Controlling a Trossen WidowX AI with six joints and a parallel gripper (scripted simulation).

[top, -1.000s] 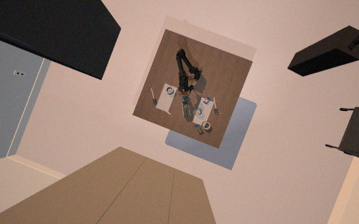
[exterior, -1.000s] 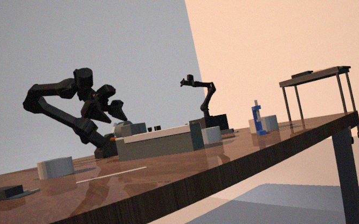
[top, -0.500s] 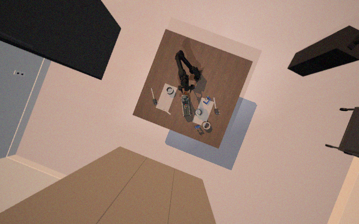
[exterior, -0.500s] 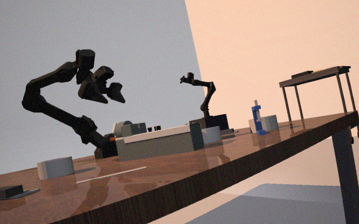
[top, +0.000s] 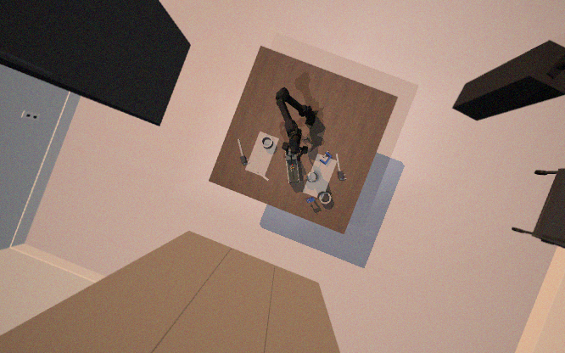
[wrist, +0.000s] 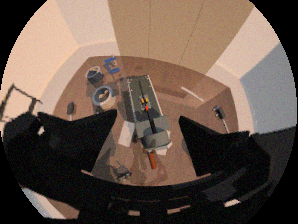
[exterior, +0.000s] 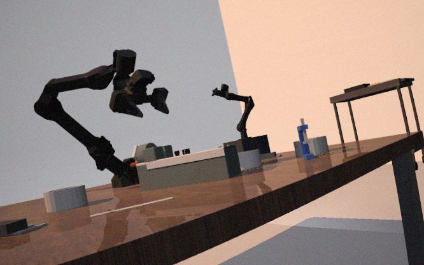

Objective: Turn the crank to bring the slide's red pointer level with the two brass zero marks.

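Right now my gripper tip is 13 cm above the crank handle, 9 cm past it and 5 cm to the left of it. Round my gripper tip: red pointer: 12 cm below, 5 cm ahead, 2 cm to the left; thin white rod: 25 cm ahead, 20 cm below, 17 cm to the right.
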